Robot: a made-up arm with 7 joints. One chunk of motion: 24 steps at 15 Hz.
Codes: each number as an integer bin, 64 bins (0 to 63) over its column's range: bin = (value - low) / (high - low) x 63, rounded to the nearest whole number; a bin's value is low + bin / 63 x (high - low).
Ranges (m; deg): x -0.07..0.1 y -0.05..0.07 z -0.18..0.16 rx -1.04..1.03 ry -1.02..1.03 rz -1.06..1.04
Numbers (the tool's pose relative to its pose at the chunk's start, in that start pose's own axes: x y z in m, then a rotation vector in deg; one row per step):
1: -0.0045 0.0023 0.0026 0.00 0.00 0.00
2: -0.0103 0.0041 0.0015 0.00 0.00 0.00
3: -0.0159 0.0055 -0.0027 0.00 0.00 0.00
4: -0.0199 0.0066 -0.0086 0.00 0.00 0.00
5: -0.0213 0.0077 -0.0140 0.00 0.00 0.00
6: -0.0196 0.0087 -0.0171 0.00 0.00 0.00
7: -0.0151 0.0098 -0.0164 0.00 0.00 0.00
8: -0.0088 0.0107 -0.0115 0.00 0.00 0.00
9: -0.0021 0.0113 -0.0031 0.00 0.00 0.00
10: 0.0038 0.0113 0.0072 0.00 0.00 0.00
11: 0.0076 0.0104 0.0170 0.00 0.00 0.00
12: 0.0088 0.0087 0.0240 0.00 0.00 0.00
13: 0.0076 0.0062 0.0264 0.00 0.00 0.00
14: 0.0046 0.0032 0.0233 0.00 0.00 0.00
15: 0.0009 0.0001 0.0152 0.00 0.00 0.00
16: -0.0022 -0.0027 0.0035 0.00 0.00 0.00
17: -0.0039 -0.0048 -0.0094 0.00 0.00 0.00
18: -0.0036 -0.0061 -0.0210 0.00 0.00 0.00
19: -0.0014 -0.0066 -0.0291 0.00 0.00 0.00
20: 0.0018 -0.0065 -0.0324 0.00 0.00 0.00
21: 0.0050 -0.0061 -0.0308 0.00 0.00 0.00
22: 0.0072 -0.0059 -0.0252 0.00 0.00 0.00
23: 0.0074 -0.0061 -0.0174 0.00 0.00 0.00
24: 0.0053 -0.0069 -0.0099 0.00 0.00 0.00
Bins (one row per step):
1: 24 27 34 32 31 32
2: 22 28 34 32 31 32
3: 20 29 33 32 31 32
4: 19 30 32 32 31 32
5: 18 30 31 32 31 32
6: 19 31 30 32 31 32
7: 20 31 30 32 31 32
8: 23 32 31 32 31 32
9: 25 32 33 32 31 32
10: 27 32 35 32 31 32
11: 29 32 37 32 31 32
12: 29 31 38 32 31 32
13: 29 30 38 32 31 32
14: 28 28 38 32 31 32
15: 26 26 36 32 31 32
16: 25 25 34 32 31 32
17: 24 24 32 32 31 32
18: 25 23 29 32 31 32
19: 25 23 28 32 31 32
20: 27 23 27 32 31 32
21: 28 23 28 32 31 32
22: 29 23 29 32 31 32
23: 29 23 30 32 31 32
24: 28 23 32 32 31 32

